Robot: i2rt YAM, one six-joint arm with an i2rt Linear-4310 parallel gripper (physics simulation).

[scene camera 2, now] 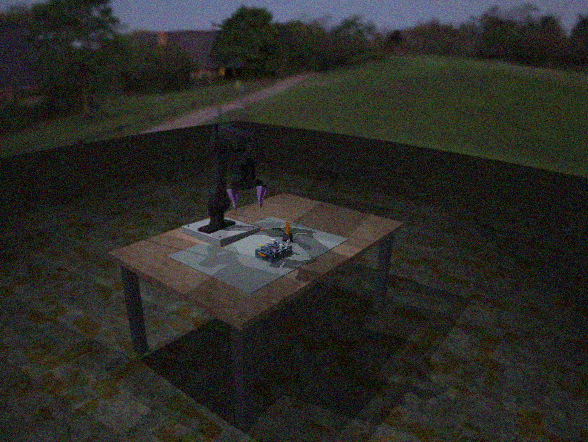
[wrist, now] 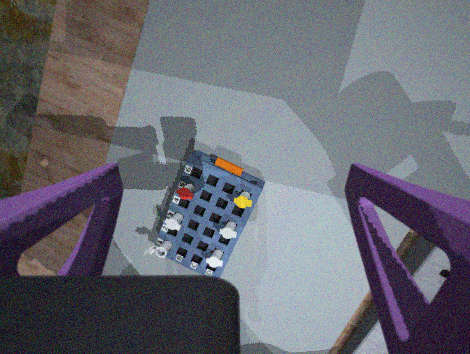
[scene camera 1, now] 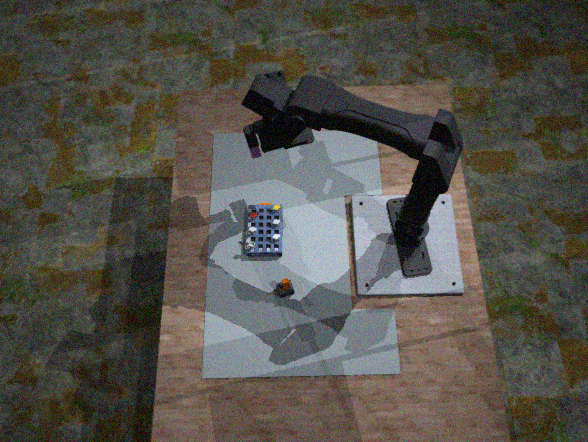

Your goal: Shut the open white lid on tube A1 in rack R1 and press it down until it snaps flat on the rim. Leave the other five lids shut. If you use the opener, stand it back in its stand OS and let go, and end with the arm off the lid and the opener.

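Where they show: gripper, fingertip midpoint: [scene camera 2: 248,208] [wrist: 234,176] [scene camera 1: 270,144]; arm's base, origin of the base link: [scene camera 2: 217,227] [scene camera 1: 408,236].
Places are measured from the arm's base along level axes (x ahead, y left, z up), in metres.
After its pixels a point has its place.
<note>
Blue rack R1 [scene camera 1: 270,254] @[x 0.345, y -0.012, z -0.012 m] [scene camera 2: 275,255] @[x 0.369, y -0.094, z -0.012 m] [wrist: 217,191] @[x 0.343, y -0.115, z 0.010 m] stands on the grey mat. The open tube A1 [wrist: 162,249] @[x 0.386, y -0.032, z 0.020 m] is at its lower left corner in the wrist view, its pale lid [wrist: 151,250] @[x 0.392, y -0.038, z 0.038 m] sticking out to the left. Five other lids look shut: red [wrist: 185,194] @[x 0.372, y -0.108, z 0.028 m], yellow [wrist: 243,202] @[x 0.311, y -0.118, z 0.028 m] and white ones [wrist: 173,224] @[x 0.377, y -0.071, z 0.028 m] [wrist: 228,233] @[x 0.318, y -0.080, z 0.028 m] [wrist: 214,262] @[x 0.324, y -0.042, z 0.028 m]. The orange opener [scene camera 1: 285,283] @[x 0.321, y 0.087, z 0.058 m] [scene camera 2: 287,228] @[x 0.323, y 0.078, z 0.038 m] is upright in its dark stand OS [scene camera 1: 285,291] @[x 0.323, y 0.093, z 0.012 m]. My gripper [scene camera 2: 248,206] @[x 0.308, y -0.196, z 0.199 m] [wrist: 234,176] @[x 0.308, y -0.196, z 0.199 m] is open and empty, high above the table, pointing down; in the wrist view the rack shows between and below its purple fingers.
The grey mat [scene camera 1: 295,180] @[x 0.250, y -0.210, z -0.020 m] lies on the wooden table [scene camera 1: 190,400] @[x 0.570, y 0.294, z -0.024 m]. The arm's light base plate [scene camera 1: 367,225] @[x 0.095, y -0.043, z 0.004 m] stands right of the rack in scene camera 1. An orange piece [wrist: 229,166] @[x 0.338, y -0.143, z 0.003 m] is on the rack's far end. Shadows of the arm cross the mat.
</note>
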